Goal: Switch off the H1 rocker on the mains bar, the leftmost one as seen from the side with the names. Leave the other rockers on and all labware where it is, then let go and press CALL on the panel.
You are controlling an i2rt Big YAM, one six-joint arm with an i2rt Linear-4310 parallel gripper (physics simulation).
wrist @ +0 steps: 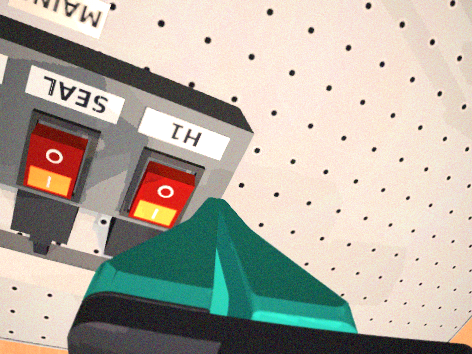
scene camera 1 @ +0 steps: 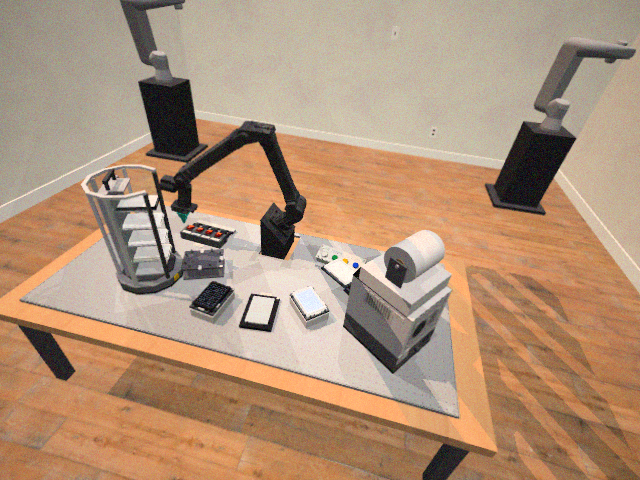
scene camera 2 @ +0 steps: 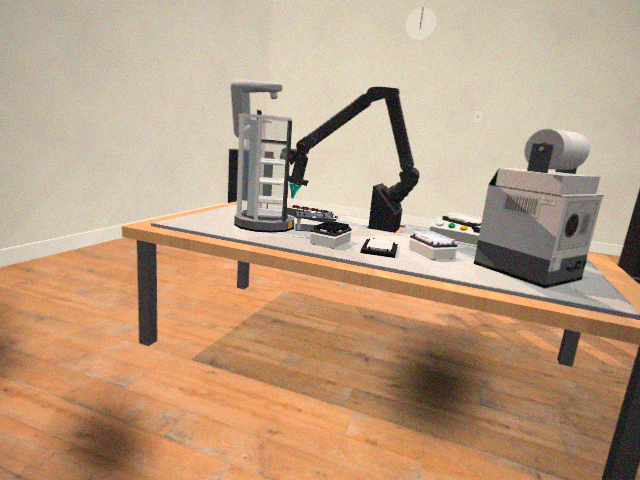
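Where they show: gripper, fingertip midpoint: (wrist: pixel 213 212) (scene camera 1: pixel 184 222) (scene camera 2: pixel 292 198); arm's base, origin of the base link: (scene camera 1: pixel 280 223) (scene camera 2: pixel 389 198).
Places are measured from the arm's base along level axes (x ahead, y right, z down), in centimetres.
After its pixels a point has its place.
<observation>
The mains bar (scene camera 1: pixel 198 239) {x 9.6, y 37.3, z 11.0 cm} (wrist: pixel 112 155) {x 5.8, y 41.0, z 9.2 cm} lies at the back left. In the wrist view its names are upside down; the H1 rocker (wrist: pixel 162 192) {x 5.2, y 43.5, z 8.0 cm} (scene camera 1: pixel 191 226) {x 4.0, y 43.5, z 8.5 cm} is at the right end, red with a bright yellow "I" part. The SEAL rocker (wrist: pixel 56 155) {x 5.8, y 38.8, z 8.0 cm} beside it has the same tilt and an orange "I" part. My gripper (scene camera 1: pixel 183 221) {x 6.7, y 45.1, z 4.8 cm} (scene camera 2: pixel 293 197) {x 6.7, y 45.1, z 4.8 cm} (wrist: pixel 213 212) {x 6.7, y 45.1, z 4.8 cm} is shut and empty, its teal tips pointing down above the H1 end, apart from the bar. In the wrist view they appear beside the rocker's lower right corner. The button panel (scene camera 1: pixel 339 256) {x 16.7, y -31.0, z -0.3 cm} stands right of the arm base; its names are unreadable.
A tall round plate rack (scene camera 1: pixel 148 284) {x 43.7, y 39.9, z 8.8 cm} (scene camera 2: pixel 263 225) {x 44.8, y 40.8, z 10.5 cm} stands close left of the gripper. A grey block (scene camera 1: pixel 203 263) {x 28.1, y 24.8, z 7.2 cm} lies in front of the bar. A black plate on a stand (scene camera 1: pixel 211 298) {x 45.8, y 12.4, z 6.4 cm}, a white plate (scene camera 1: pixel 260 310) {x 42.9, y -5.5, z 10.9 cm} and a large sealer-like machine (scene camera 1: pixel 395 320) {x 51.9, y -53.1, z -9.7 cm} are farther forward and right.
</observation>
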